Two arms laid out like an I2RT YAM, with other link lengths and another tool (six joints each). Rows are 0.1 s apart.
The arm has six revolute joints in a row. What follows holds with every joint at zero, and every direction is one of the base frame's. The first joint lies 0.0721 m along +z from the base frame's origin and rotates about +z. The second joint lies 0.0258 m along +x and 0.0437 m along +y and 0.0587 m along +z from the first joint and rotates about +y. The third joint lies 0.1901 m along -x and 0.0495 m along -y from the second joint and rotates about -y. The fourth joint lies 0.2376 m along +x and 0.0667 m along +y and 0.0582 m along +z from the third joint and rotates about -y. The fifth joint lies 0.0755 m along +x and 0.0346 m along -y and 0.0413 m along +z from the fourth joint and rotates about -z. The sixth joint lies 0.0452 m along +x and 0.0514 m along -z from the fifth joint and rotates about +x. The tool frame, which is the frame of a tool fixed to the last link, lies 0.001 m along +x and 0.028 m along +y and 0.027 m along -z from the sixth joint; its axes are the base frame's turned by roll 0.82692, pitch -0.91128 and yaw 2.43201 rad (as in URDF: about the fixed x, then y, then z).
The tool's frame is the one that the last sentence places.
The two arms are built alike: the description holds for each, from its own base.
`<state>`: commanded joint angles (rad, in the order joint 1, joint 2, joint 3, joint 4, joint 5, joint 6); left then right.
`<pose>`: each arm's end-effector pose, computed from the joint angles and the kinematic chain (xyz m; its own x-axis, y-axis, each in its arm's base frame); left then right.
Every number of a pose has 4 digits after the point.
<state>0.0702 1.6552 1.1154 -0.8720 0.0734 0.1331 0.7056 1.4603 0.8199 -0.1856 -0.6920 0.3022</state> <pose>0.2580 0.0724 0.1205 0.7311 0.3763 0.5691 0.3786 -0.9177 0.1204 0.1521 0.2380 0.1404 0.3755 0.0779 0.9235 0.9095 -0.2229 -0.3510</pose>
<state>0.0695 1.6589 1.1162 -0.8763 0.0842 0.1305 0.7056 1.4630 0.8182 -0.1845 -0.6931 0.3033</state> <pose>0.2576 0.0716 0.1195 0.7348 0.3830 0.5599 0.3796 -0.9162 0.1285 0.1519 0.2379 0.1394 0.3792 0.0793 0.9219 0.9081 -0.2233 -0.3543</pose>
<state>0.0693 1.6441 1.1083 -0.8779 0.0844 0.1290 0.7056 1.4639 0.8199 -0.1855 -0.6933 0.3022</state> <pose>0.2560 0.0714 0.1213 0.7314 0.3839 0.5636 0.3801 -0.9157 0.1305 0.1521 0.2380 0.1396 0.3785 0.0796 0.9222 0.9085 -0.2226 -0.3537</pose>
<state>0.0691 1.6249 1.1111 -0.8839 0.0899 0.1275 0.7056 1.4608 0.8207 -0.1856 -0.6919 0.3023</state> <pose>0.2559 0.0711 0.1263 0.7220 0.3868 0.5737 0.3782 -0.9149 0.1408 0.1522 0.2381 0.1405 0.3754 0.0777 0.9236 0.9095 -0.2230 -0.3509</pose>
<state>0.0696 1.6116 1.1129 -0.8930 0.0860 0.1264 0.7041 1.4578 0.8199 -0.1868 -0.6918 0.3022</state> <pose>0.2550 0.0713 0.1301 0.7179 0.3861 0.5793 0.3795 -0.9146 0.1393 0.1524 0.2377 0.1410 0.3747 0.0766 0.9240 0.9095 -0.2241 -0.3502</pose>
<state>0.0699 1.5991 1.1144 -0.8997 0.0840 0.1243 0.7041 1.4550 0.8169 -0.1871 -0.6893 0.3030</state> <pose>0.2543 0.0714 0.1334 0.7128 0.3868 0.5851 0.3810 -0.9139 0.1400 0.1520 0.2374 0.1408 0.3747 0.0774 0.9239 0.9090 -0.2267 -0.3497</pose>
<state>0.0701 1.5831 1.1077 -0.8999 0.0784 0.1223 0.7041 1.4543 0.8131 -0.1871 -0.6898 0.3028</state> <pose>0.2529 0.0716 0.1357 0.7065 0.3857 0.5934 0.3828 -0.9135 0.1381 0.1515 0.2369 0.1399 0.3769 0.0791 0.9229 0.9083 -0.2269 -0.3515</pose>
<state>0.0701 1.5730 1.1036 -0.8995 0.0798 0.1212 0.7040 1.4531 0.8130 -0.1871 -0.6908 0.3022</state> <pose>0.2521 0.0714 0.1371 0.7024 0.3870 0.5975 0.3826 -0.9130 0.1416 0.1514 0.2369 0.1402 0.3760 0.0783 0.9233 0.9088 -0.2256 -0.3510</pose>
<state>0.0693 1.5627 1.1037 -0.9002 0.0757 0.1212 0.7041 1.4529 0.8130 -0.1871 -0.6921 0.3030</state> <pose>0.2520 0.0714 0.1396 0.6967 0.3842 0.6058 0.3813 -0.9136 0.1409 0.1514 0.2369 0.1404 0.3770 0.0777 0.9229 0.9085 -0.2248 -0.3522</pose>
